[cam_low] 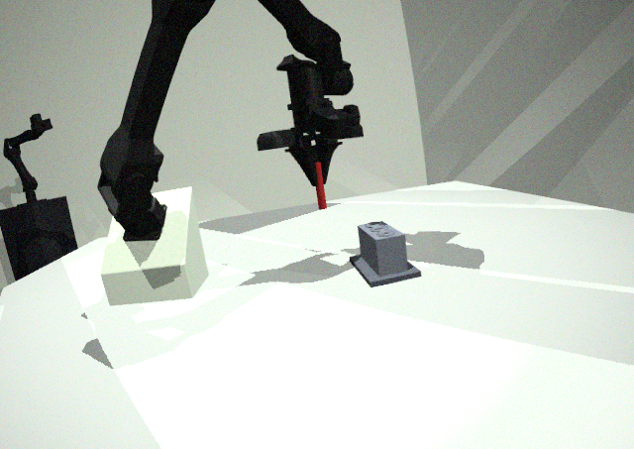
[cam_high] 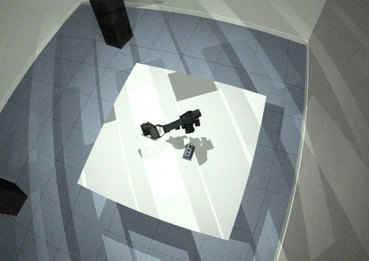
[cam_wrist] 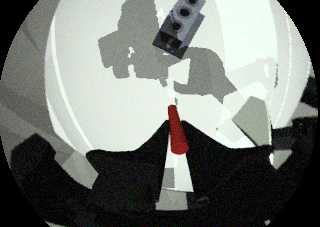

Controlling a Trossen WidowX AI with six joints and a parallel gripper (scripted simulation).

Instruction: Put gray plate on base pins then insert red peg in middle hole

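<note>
My gripper tip is now 14 cm to the left of the gray plate, 8 cm short of it and 7 cm above it. Round my gripper tip: red peg: right at my gripper tip; then base: 14 cm to the right, 11 cm below, 8 cm ahead.
</note>
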